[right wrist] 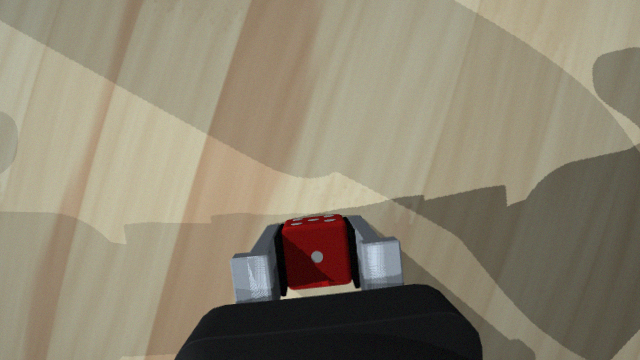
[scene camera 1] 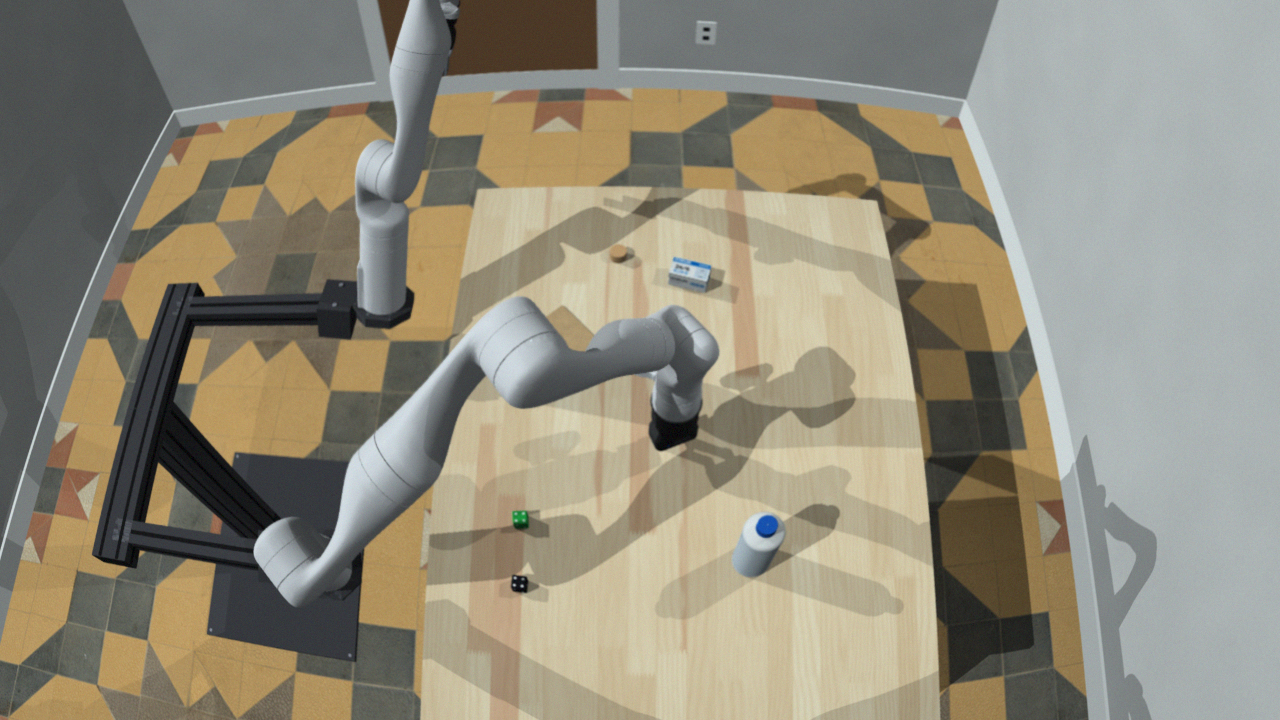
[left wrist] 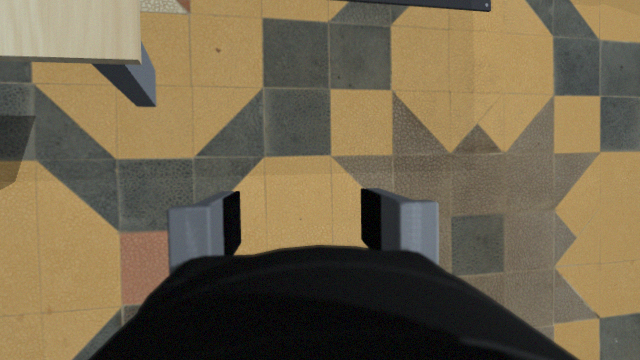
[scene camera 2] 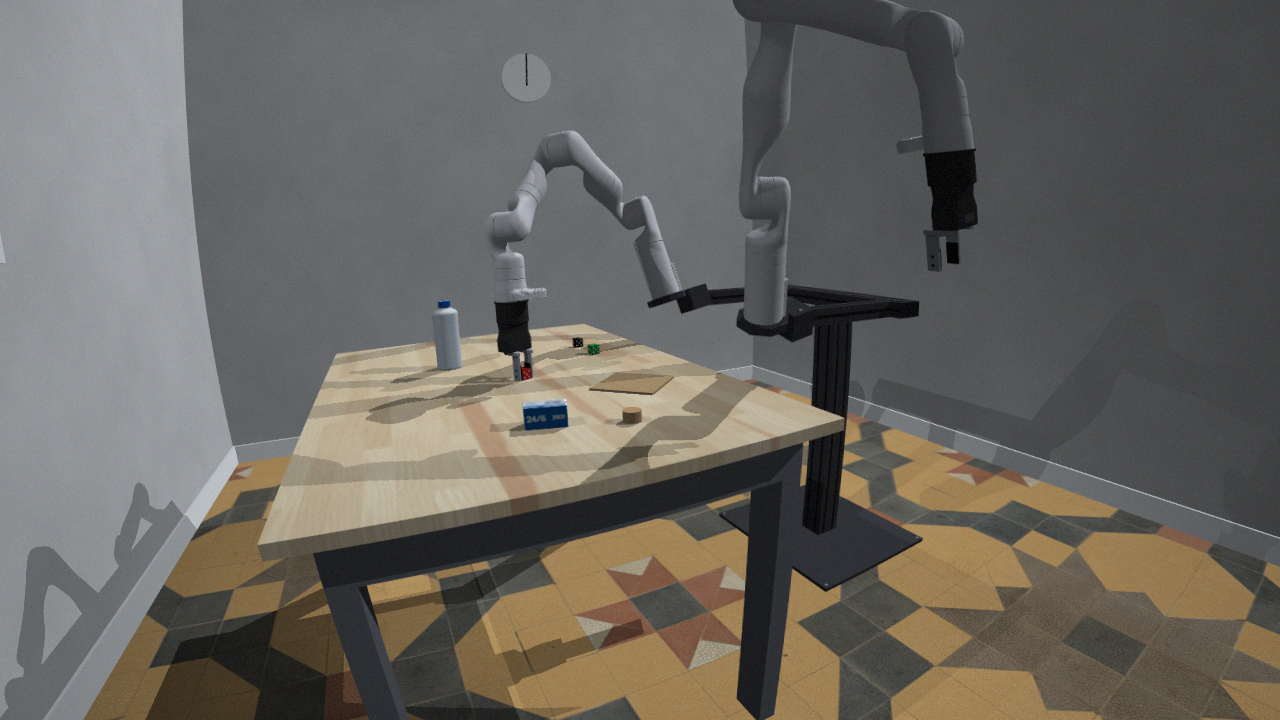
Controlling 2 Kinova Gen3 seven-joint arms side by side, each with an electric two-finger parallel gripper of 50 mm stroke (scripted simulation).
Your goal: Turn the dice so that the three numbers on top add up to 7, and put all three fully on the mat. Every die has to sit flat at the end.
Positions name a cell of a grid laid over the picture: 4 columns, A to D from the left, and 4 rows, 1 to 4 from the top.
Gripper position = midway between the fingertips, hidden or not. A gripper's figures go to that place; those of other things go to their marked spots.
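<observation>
Right gripper (scene camera 2: B3) at 127 cm from the lens; a brown square mat (scene camera 2: C3) at 115 cm from the lens. The left gripper (scene camera 2: C2) is 93 cm from the lens, a staples box (scene camera 2: B3) 92 cm from the lens. The marked spots on the brown square mat and the staples box are 31 cm apart.
</observation>
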